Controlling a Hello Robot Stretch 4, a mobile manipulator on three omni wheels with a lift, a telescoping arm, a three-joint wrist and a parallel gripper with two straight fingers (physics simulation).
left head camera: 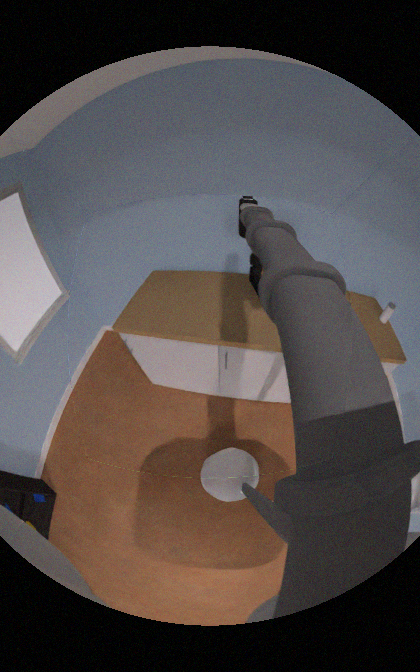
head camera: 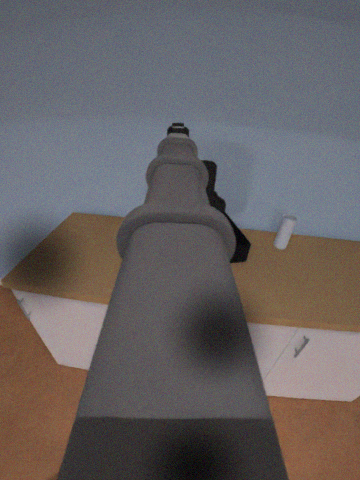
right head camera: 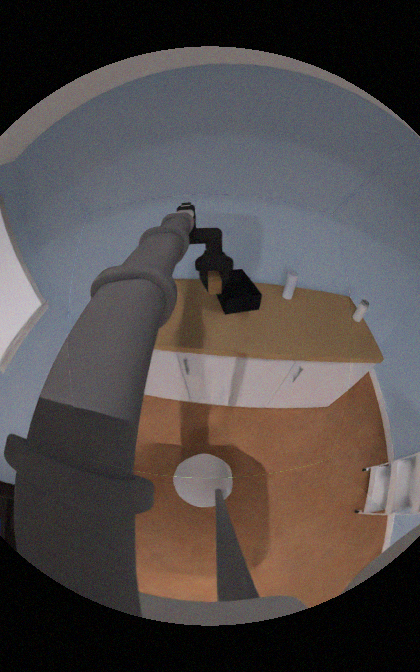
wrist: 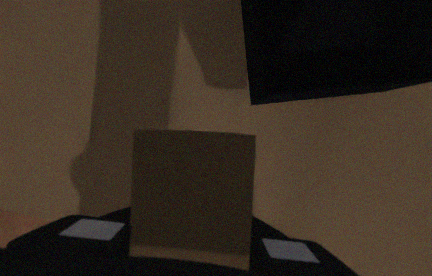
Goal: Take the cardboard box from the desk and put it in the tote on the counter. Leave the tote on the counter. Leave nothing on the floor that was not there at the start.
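Places are measured from the robot's base along level axes (x right, y ahead, z up), in metres.
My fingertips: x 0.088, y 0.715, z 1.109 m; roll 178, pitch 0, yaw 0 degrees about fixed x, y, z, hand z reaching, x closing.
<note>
Ahead of a thing's pixels: the offset from my fingertips to its top centre. Level surfaces: height alone.
The cardboard box {dx -0.001, dy +0.015, dz +0.060 m} (right head camera: pixel 215 282) (wrist: pixel 192 192) is a small brown block between my two fingers. My gripper (wrist: pixel 196 224) is shut on it and holds it above the counter. In the right head camera view the box shows just left of the black tote. The tote (right head camera: pixel 240 296) (wrist: pixel 340 50) is a black open bin standing on the counter {dz -0.226 m} (right head camera: pixel 310 335) (head camera: pixel 310 290) (left head camera: pixel 185 305). In the wrist view the tote's near corner is at the upper right, apart from the box. In the head camera view my arm hides the box, and a dark shape beside the arm is partly hidden.
A white cylinder {dx +0.470, dy +0.280, dz -0.056 m} (head camera: pixel 285 232) (right head camera: pixel 290 285) stands on the counter right of the tote, and another (right head camera: pixel 361 310) (left head camera: pixel 387 312) stands near the right end. A blue wall is behind the counter. A dark shelf unit (left head camera: pixel 47 505) is at lower left, a white rack (right head camera: pixel 378 490) at right.
</note>
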